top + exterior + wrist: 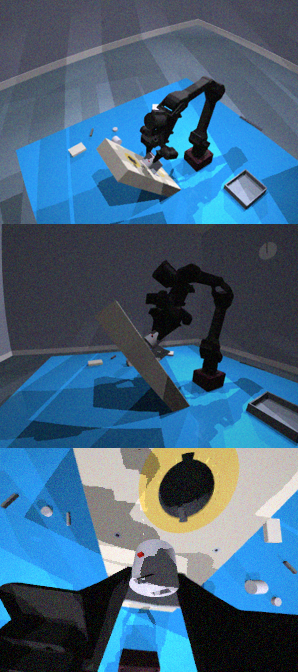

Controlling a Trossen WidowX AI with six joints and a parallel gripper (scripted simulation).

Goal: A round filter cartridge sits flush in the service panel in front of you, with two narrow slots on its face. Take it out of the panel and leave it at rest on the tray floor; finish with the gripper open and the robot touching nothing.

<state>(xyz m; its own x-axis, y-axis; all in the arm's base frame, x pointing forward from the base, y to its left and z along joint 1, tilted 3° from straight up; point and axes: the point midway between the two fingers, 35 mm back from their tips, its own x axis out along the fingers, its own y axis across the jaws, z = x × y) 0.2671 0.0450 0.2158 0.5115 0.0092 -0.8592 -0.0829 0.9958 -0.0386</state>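
Right now my gripper tip is 380 mm past the grey tray, 240 mm to the right of it and 230 mm above it. Also, from my gripper tip: beige service panel: 40 mm ahead, 10 mm to the right, 60 mm below; then white round filter cartridge: right at my gripper tip.
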